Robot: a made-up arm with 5 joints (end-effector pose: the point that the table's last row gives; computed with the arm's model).
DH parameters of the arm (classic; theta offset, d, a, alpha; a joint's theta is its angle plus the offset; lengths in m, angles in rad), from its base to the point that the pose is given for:
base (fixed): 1.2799 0 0.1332 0
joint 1: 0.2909 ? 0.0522 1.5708
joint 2: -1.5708 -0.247 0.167 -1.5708
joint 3: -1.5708 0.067 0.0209 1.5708
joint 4: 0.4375 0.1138 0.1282 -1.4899
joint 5: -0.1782 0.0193 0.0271 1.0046
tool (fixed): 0.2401 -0.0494 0 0
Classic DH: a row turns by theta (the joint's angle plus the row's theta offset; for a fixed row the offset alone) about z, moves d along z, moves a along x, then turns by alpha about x.
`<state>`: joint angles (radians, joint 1 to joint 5).
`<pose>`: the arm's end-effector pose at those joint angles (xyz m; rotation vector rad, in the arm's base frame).
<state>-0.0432 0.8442 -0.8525 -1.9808 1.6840</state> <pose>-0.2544 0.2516 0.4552 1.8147 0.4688 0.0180</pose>
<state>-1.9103 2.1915 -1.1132 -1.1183 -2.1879</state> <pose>0.2057 0.4276 0.5055 0.0352 -0.5799 1.4373</pose>
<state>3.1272 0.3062 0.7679 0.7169 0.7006</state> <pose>0.1817 -0.1561 0.4260 0.5227 -0.0986 -1.2534</pose>
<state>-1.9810 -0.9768 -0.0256 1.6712 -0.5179</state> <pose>0.2713 0.3681 0.3141 -0.0503 0.2263 0.2206</pose>
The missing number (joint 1, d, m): 0.5364
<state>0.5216 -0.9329 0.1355 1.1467 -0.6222</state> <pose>-0.2137 0.1480 0.3000 -0.4754 -0.2812 2.1721</pose>
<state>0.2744 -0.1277 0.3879 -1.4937 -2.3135</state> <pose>-0.0708 0.0903 0.4983 -1.5899 -1.9593 -0.5346</pose>
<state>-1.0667 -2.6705 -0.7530 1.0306 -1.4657</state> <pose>-0.2595 0.3176 0.4574 -0.3186 0.7504 1.5776</pose>
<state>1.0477 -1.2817 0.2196 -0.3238 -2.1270</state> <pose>-0.0141 0.0959 0.4545 -0.0405 -2.6075 1.2866</pose>
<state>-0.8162 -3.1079 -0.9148 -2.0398 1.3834</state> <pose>-0.1065 0.3986 0.6488 -2.2282 0.4374 -0.7230</pose>
